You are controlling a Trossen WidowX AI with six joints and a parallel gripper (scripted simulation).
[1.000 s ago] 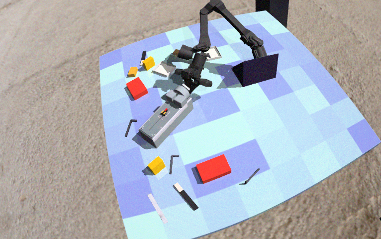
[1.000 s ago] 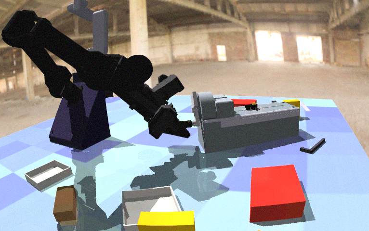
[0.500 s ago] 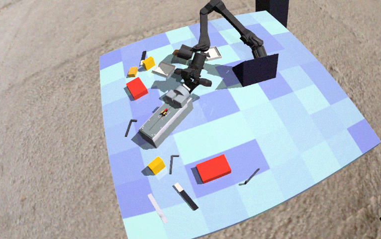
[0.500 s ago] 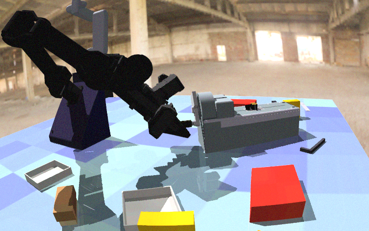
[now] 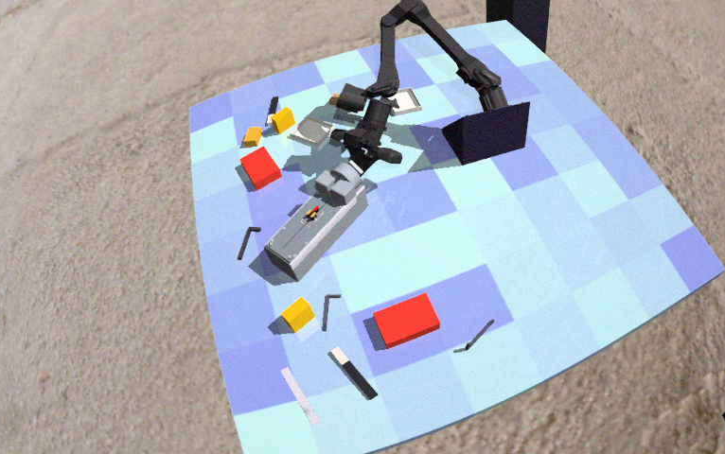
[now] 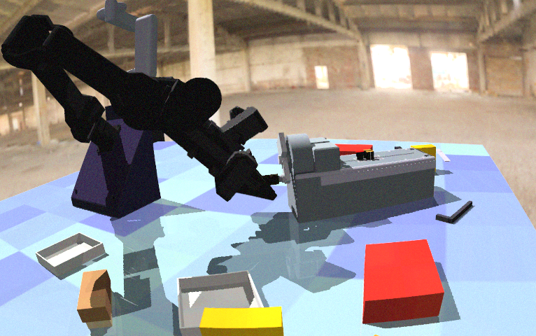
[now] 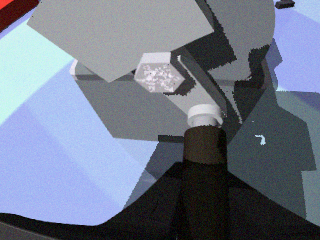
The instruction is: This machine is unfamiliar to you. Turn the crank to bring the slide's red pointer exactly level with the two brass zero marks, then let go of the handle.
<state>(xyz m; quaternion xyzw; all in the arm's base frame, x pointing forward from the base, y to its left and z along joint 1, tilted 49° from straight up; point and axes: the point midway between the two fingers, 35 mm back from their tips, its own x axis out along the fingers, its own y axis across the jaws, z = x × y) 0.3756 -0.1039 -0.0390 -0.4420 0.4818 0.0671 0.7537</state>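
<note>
The red pointer lies 120 mm ahead of my gripper tip, 90 mm to the left of it and 40 mm above it. From my gripper tip the other things lie so: dark crank handle 30 mm above, 10 mm to the right, 10 mm behind; tan block 330 mm to the right, 90 mm behind, 30 mm below.
</note>
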